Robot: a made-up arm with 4 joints.
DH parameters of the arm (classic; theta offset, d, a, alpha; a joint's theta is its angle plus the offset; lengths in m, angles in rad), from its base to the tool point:
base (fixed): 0.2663 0 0.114 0
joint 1: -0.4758 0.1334 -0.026 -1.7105
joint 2: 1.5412 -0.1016 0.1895 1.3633
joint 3: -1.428 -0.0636 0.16 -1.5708
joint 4: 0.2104 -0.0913 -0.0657 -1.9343
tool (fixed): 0.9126 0.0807 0 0
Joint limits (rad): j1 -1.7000..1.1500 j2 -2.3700..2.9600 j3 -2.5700..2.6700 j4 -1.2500..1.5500
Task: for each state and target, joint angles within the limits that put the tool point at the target. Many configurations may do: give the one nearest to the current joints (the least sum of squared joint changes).
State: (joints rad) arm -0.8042 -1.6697 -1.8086 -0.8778
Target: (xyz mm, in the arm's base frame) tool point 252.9 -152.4 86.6
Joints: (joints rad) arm -0.8441 -2.2247 -2.4525 -0.6590
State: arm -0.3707 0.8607 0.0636 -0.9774
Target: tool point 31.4 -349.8 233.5
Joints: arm 0.5186 1.2159 0.1633 -1.2500
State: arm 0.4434 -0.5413 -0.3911 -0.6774
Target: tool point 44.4 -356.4 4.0
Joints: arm 0.3260 -0.1121 0.3160 -1.2500
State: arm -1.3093 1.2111 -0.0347 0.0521
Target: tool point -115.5 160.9 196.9
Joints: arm -1.2796 1.0558 0.0713 0.1097
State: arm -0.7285 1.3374 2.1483 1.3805
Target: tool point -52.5 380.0 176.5
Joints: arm -1.2259 1.7340 2.1791 1.5500
